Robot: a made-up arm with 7 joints. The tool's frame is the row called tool.
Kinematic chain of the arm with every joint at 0, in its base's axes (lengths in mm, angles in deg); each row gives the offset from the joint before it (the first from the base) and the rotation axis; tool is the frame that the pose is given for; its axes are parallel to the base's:
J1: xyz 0 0 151.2 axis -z
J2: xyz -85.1 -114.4 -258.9 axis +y
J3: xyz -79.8 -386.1 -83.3 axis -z
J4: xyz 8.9 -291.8 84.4 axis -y
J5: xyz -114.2 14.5 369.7 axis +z
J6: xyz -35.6 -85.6 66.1 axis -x
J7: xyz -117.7 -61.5 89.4 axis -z
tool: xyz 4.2 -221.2 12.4
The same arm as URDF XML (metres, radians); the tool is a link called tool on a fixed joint. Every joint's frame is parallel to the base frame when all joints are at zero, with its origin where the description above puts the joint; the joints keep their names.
<robot name="arm">
<joint name="tool_joint" type="fixed"><parent link="link7"/><child link="tool"/><origin xyz="0.0042 -0.2212 0.0124"/></joint>
<joint name="J7" type="continuous"><parent link="link6"/><child link="link7"/><origin xyz="-0.1177 -0.0615 0.0894"/><axis xyz="0 0 -1"/></joint>
<joint name="J6" type="continuous"><parent link="link5"/><child link="link6"/><origin xyz="-0.0356 -0.0856 0.0661"/><axis xyz="-1 0 0"/></joint>
<joint name="J5" type="continuous"><parent link="link4"/><child link="link5"/><origin xyz="-0.1142 0.0145 0.3697"/><axis xyz="0 0 1"/></joint>
<joint name="J4" type="continuous"><parent link="link3"/><child link="link4"/><origin xyz="0.0089 -0.2918 0.0844"/><axis xyz="0 -1 0"/></joint>
<joint name="J3" type="continuous"><parent link="link2"/><child link="link3"/><origin xyz="-0.0798 -0.3861 -0.0833"/><axis xyz="0 0 -1"/></joint>
<joint name="J2" type="continuous"><parent link="link1"/><child link="link2"/><origin xyz="-0.0851 -0.1144 -0.2589"/><axis xyz="0 1 0"/></joint>
<joint name="J1" type="continuous"><parent link="base_link"/><child link="link1"/><origin xyz="0 0 0.1512"/><axis xyz="0 0 -1"/></joint>
<link name="base_link"/>
<link name="link1"/>
<link name="link2"/>
<link name="link3"/>
<link name="link4"/>
<link name="link5"/>
<link name="link6"/>
<link name="link7"/>
<link name="tool"/>
</robot>

